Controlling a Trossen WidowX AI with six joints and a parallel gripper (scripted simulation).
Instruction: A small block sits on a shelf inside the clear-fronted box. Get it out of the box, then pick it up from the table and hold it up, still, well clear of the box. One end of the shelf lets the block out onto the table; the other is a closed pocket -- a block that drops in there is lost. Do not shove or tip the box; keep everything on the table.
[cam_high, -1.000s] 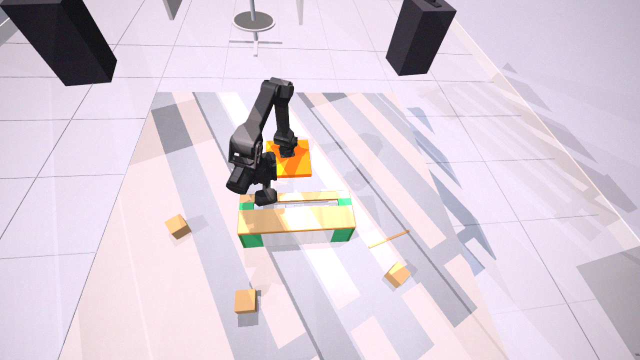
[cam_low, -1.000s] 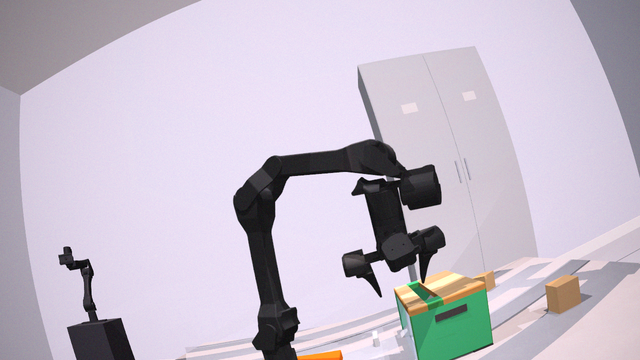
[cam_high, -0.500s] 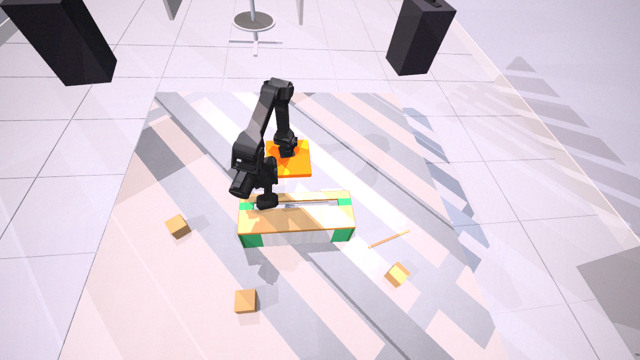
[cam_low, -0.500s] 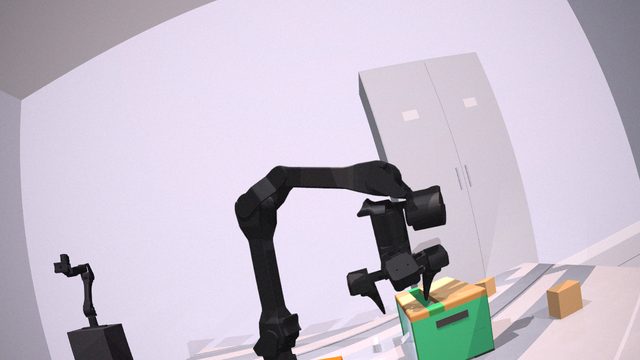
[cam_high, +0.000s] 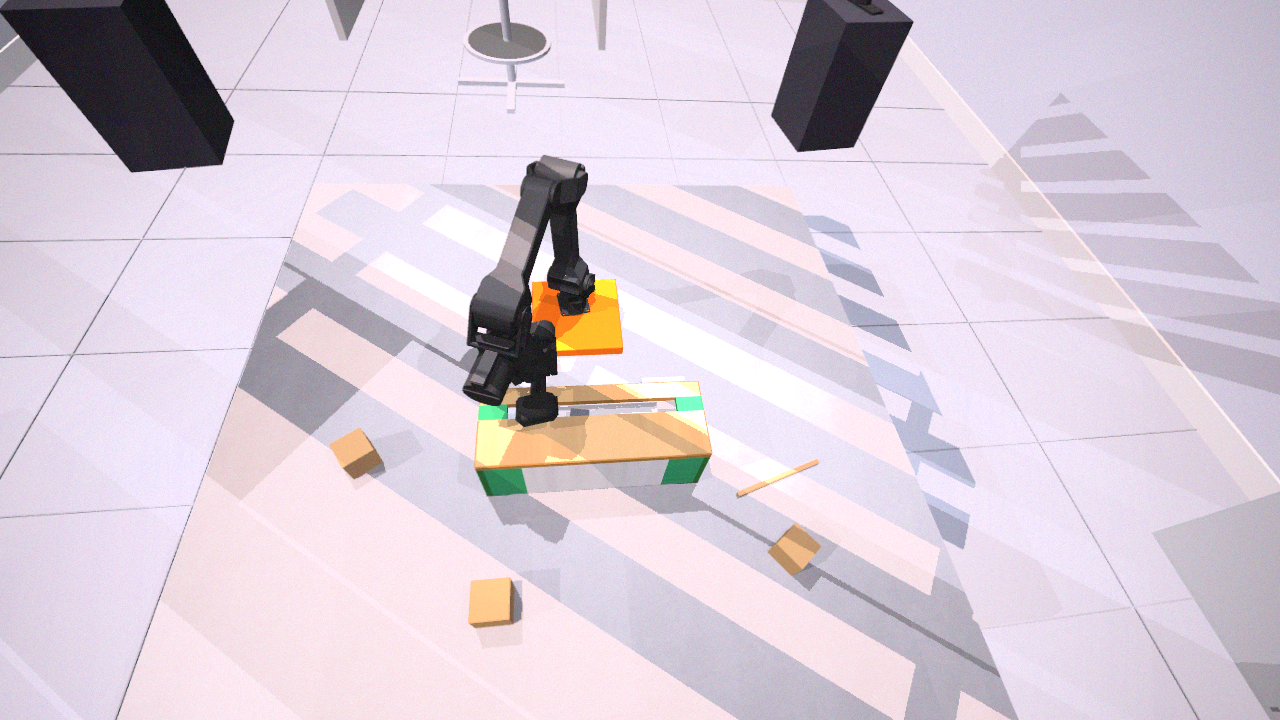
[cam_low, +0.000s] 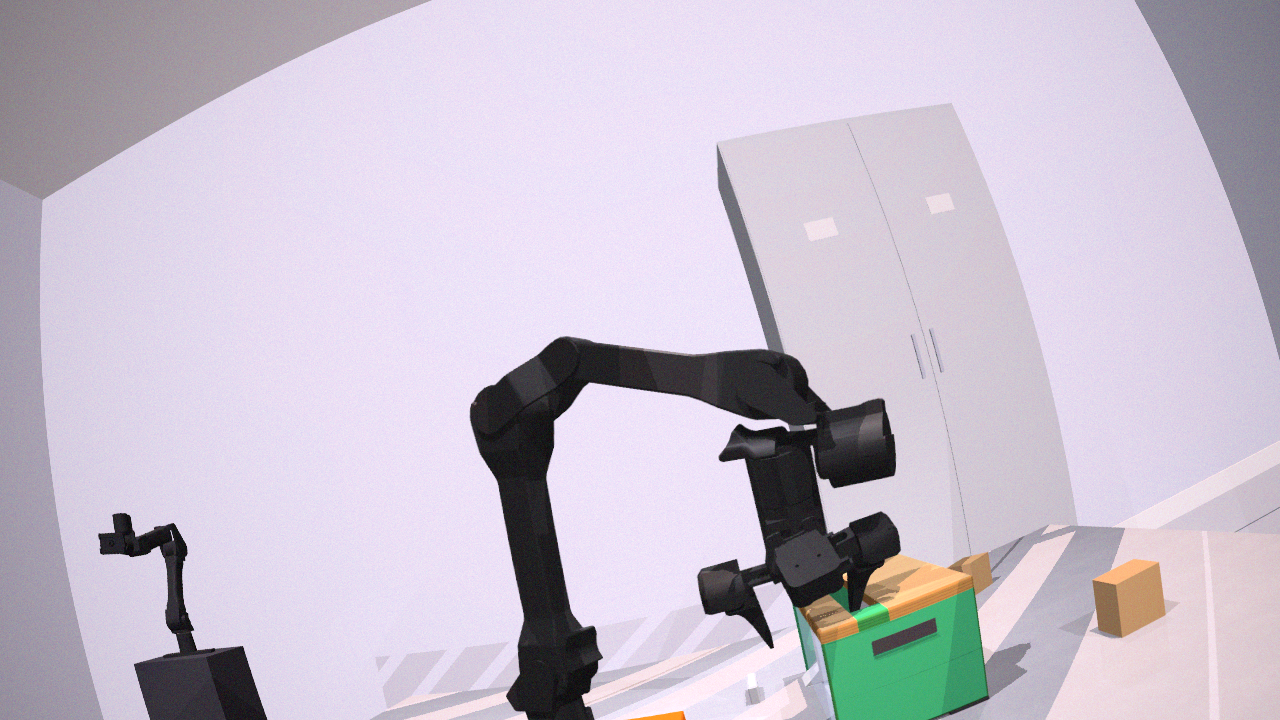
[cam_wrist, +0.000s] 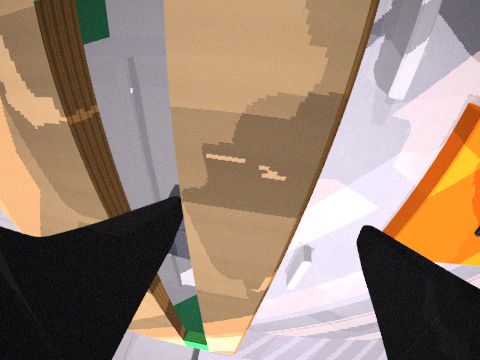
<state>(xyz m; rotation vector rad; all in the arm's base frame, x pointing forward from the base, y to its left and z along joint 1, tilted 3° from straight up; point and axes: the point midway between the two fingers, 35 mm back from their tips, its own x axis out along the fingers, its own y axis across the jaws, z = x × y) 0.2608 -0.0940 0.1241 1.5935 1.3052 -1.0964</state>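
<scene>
Now: the grey block 50 mm ahead of my gripper tip, 30 mm to the left of it and 20 mm below it. Also, from my gripper tip: thin stick 210 mm ahead, 380 mm to the left, 100 mm below; then box 40 mm ahead, 60 mm to the left, 40 mm below.
</scene>
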